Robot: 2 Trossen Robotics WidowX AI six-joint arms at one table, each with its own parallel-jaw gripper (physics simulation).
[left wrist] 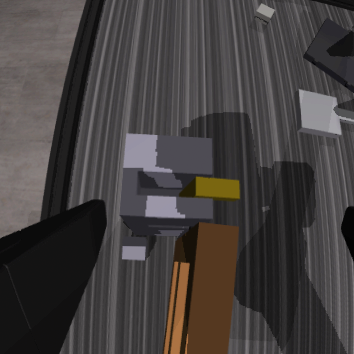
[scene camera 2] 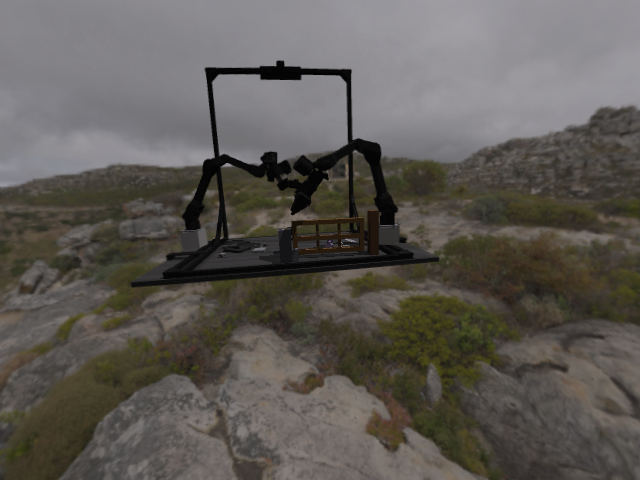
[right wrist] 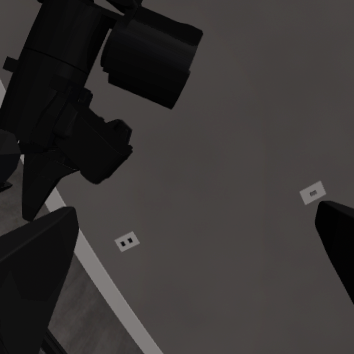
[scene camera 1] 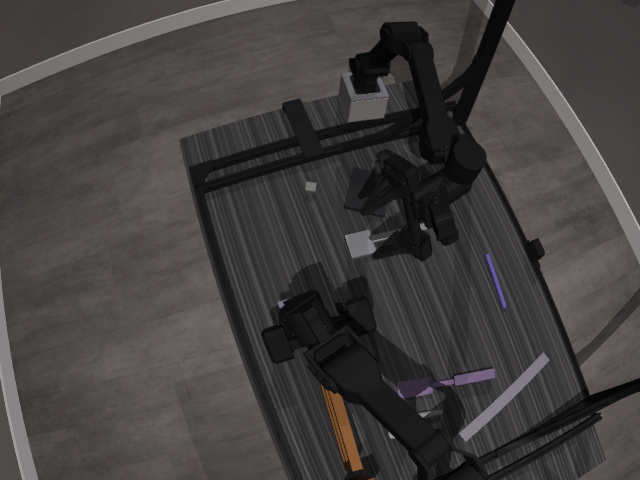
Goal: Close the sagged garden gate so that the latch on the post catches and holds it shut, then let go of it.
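Seen in the pictures: left gripper, fingertip midpoint: (left wrist: pixel 228 215) (scene camera 2: pixel 291 212) (right wrist: pixel 0 232); right gripper, fingertip midpoint: (scene camera 2: pixel 280 170) (right wrist: pixel 200 216) (scene camera 1: pixel 367 236); left arm's base at its link origin: (scene camera 2: pixel 387 224); right arm's base at its link origin: (scene camera 2: pixel 193 229) (scene camera 1: pixel 364 84).
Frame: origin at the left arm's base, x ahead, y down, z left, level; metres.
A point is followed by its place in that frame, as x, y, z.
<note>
The wooden gate (scene camera 1: pixel 345 434) @(0.129, -0.056, 0.233) (scene camera 2: pixel 312 222) @(0.253, -0.046, 0.316) (left wrist: pixel 215 285) @(0.312, -0.055, 0.340) stands upright, its free end beside the grey latch post (scene camera 2: pixel 285 246) @(0.332, 0.045, 0.417) (left wrist: pixel 167 152) @(0.359, -0.026, 0.404). The yellow latch (left wrist: pixel 217 188) @(0.361, -0.023, 0.366) lies partly in the slot in the post's top and sticks out to the right, just beyond the gate's end in the left wrist view. Whether it catches the gate cannot be told. The brown hinge post (scene camera 2: pixel 373 232) @(0.021, 0.011, 0.182) stands at the gate's other end. My left gripper (left wrist: pixel 228 215) @(0.332, -0.093, 0.359) is open and empty, above the gate's free end and post. My right gripper (scene camera 1: pixel 368 228) @(0.419, -0.279, 0.303) (right wrist: pixel 200 216) @(0.419, -0.279, 0.303) is open and empty, high above the table, away from the gate.
A white-headed tool (scene camera 1: pixel 358 243) @(0.578, 0.101, 0.317), a dark flat block (scene camera 1: pixel 356 192) @(0.705, 0.103, 0.355) and a small pale cube (scene camera 1: pixel 310 186) @(0.683, 0.096, 0.463) lie beyond the post. A purple tool (scene camera 1: pixel 474 376) @(0.338, 0.086, -0.026), a long grey strip (scene camera 1: pixel 504 397) @(0.309, 0.112, -0.126) and a blue stick (scene camera 1: pixel 496 281) @(0.587, 0.104, -0.036) lie to the right. Frame rails (scene camera 1: pixel 222 289) @(0.377, 0.094, 0.572) edge the table.
</note>
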